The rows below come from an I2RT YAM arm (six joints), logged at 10 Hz.
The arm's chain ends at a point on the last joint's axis. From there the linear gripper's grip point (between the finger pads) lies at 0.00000 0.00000 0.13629 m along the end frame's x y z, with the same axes.
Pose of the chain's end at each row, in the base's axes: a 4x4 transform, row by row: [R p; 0 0 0 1], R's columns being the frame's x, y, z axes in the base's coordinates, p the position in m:
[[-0.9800 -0.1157 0.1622 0.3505], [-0.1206 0.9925 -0.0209 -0.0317], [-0.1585 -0.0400 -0.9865 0.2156], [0 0 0 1]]
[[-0.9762 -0.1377 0.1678 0.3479], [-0.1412 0.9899 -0.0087 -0.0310], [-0.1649 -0.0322 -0.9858 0.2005], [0 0 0 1]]
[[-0.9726 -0.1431 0.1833 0.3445], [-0.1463 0.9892 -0.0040 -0.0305], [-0.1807 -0.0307 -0.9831 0.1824], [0 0 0 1]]
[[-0.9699 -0.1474 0.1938 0.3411], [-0.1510 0.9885 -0.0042 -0.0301], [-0.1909 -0.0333 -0.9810 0.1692], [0 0 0 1]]
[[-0.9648 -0.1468 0.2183 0.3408], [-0.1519 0.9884 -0.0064 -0.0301], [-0.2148 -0.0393 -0.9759 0.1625], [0 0 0 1]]
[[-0.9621 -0.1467 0.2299 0.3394], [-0.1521 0.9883 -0.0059 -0.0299], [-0.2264 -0.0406 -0.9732 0.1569], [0 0 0 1]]
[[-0.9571 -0.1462 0.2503 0.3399], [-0.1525 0.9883 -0.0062 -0.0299], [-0.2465 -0.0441 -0.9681 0.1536], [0 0 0 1]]
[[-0.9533 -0.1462 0.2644 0.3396], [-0.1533 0.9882 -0.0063 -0.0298], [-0.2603 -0.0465 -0.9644 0.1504], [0 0 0 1]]
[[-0.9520 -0.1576 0.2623 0.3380], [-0.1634 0.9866 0.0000 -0.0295], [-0.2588 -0.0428 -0.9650 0.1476], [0 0 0 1]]
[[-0.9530 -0.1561 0.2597 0.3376], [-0.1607 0.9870 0.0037 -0.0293], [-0.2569 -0.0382 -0.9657 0.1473], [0 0 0 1]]
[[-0.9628 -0.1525 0.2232 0.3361], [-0.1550 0.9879 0.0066 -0.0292], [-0.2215 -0.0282 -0.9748 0.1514], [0 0 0 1]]
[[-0.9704 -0.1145 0.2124 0.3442], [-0.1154 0.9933 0.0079 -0.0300], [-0.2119 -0.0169 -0.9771 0.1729], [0 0 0 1]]
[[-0.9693 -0.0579 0.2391 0.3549], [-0.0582 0.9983 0.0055 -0.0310], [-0.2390 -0.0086 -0.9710 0.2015], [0 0 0 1]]
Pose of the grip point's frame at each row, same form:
[[-0.9800 -0.1157 0.1622 0.3726], [-0.1206 0.9925 -0.0209 -0.0345], [-0.1585 -0.0400 -0.9865 0.0811], [0 0 0 1]]
[[-0.9762 -0.1377 0.1678 0.3708], [-0.1412 0.9899 -0.0087 -0.0322], [-0.1649 -0.0322 -0.9858 0.0661], [0 0 0 1]]
[[-0.9726 -0.1431 0.1833 0.3695], [-0.1463 0.9892 -0.0040 -0.0310], [-0.1807 -0.0307 -0.9831 0.0484], [0 0 0 1]]
[[-0.9699 -0.1474 0.1938 0.3675], [-0.1510 0.9885 -0.0042 -0.0307], [-0.1909 -0.0333 -0.9810 0.0355], [0 0 0 1]]
[[-0.9648 -0.1468 0.2183 0.3706], [-0.1519 0.9884 -0.0064 -0.0310], [-0.2148 -0.0393 -0.9759 0.0295], [0 0 0 1]]
[[-0.9621 -0.1467 0.2299 0.3707], [-0.1521 0.9883 -0.0059 -0.0307], [-0.2264 -0.0406 -0.9732 0.0243], [0 0 0 1]]
[[-0.9571 -0.1462 0.2503 0.3740], [-0.1525 0.9883 -0.0062 -0.0307], [-0.2465 -0.0441 -0.9681 0.0217], [0 0 0 1]]
[[-0.9533 -0.1462 0.2644 0.3756], [-0.1533 0.9882 -0.0063 -0.0307], [-0.2603 -0.0465 -0.9644 0.0190], [0 0 0 1]]
[[-0.9520 -0.1576 0.2623 0.3737], [-0.1634 0.9866 0.0000 -0.0295], [-0.2588 -0.0428 -0.9650 0.0161], [0 0 0 1]]
[[-0.9530 -0.1561 0.2597 0.3730], [-0.1607 0.9870 0.0037 -0.0288], [-0.2569 -0.0382 -0.9657 0.0157], [0 0 0 1]]
[[-0.9628 -0.1525 0.2232 0.3665], [-0.1550 0.9879 0.0066 -0.0283], [-0.2215 -0.0282 -0.9748 0.0185], [0 0 0 1]]
[[-0.9704 -0.1145 0.2124 0.3731], [-0.1154 0.9933 0.0079 -0.0289], [-0.2119 -0.0169 -0.9771 0.0397], [0 0 0 1]]
[[-0.9693 -0.0579 0.2391 0.3875], [-0.0582 0.9983 0.0055 -0.0303], [-0.2390 -0.0086 -0.9710 0.0692], [0 0 0 1]]

